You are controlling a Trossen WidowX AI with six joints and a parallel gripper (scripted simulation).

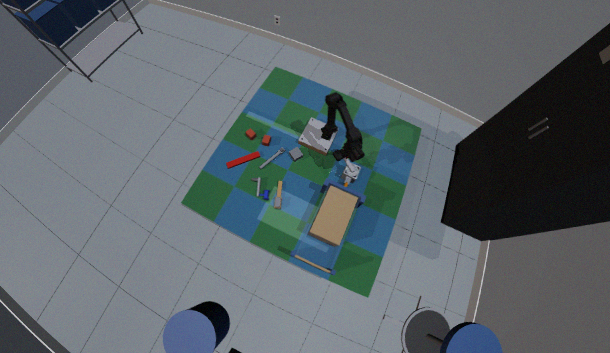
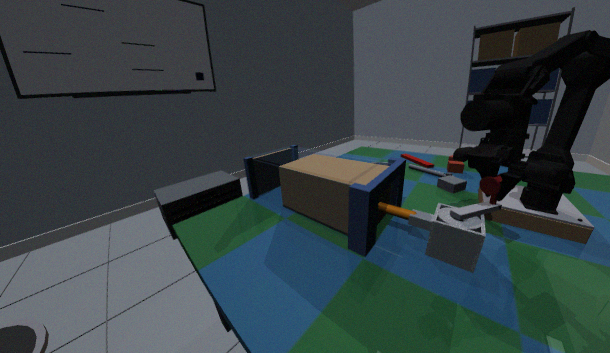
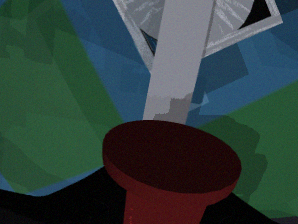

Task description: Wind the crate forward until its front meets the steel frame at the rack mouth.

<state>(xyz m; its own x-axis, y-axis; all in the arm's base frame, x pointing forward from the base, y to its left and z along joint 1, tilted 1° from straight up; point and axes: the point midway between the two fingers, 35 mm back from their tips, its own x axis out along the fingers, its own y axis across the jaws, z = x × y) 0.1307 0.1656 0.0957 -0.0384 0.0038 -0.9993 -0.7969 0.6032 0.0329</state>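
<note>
Right now my gripper tip is 3 cm to the right of the grey crank arm, 2 cm short of it and 1 cm above it. Round my gripper tip: red knob: 2 cm above; then blue steel frame: 22 cm ahead, 7 cm to the left, 1 cm below; then grey winch: 8 cm below, 7 cm to the left, 5 cm ahead.
</note>
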